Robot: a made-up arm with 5 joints.
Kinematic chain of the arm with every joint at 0, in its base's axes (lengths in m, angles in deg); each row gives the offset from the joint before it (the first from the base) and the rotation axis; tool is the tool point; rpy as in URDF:
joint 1: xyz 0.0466 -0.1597 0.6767 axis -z
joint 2: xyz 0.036 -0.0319 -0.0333 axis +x
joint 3: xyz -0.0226 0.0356 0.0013 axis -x
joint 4: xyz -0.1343 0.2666 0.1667 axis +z
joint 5: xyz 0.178 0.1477 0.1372 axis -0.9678 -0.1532 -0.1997
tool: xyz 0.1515 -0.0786 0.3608 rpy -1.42 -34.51 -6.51
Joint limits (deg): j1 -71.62..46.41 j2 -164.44..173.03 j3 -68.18..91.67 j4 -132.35..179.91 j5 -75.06..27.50
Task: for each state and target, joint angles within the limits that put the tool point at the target. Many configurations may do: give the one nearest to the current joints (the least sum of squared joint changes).
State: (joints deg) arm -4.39 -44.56 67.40 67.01 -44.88
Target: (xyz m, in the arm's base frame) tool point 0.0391 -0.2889 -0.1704
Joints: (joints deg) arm 10.03 -49.81 77.99 92.77 -65.50
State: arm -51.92 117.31 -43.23 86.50 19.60
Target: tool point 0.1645 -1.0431 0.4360
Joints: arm -11.50 105.23 -44.17 78.56 -11.40
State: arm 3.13 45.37 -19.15 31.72 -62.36
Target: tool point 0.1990 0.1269 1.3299
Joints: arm -10.81 28.12 -0.89 59.94 -52.39
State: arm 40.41 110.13 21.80 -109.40 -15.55
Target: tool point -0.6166 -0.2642 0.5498
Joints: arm 46.41 114.22 15.10 -113.56 -41.59
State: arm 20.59 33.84 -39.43 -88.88 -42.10
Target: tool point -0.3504 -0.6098 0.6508
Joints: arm 18.95 37.23 -42.36 -90.95 -37.44
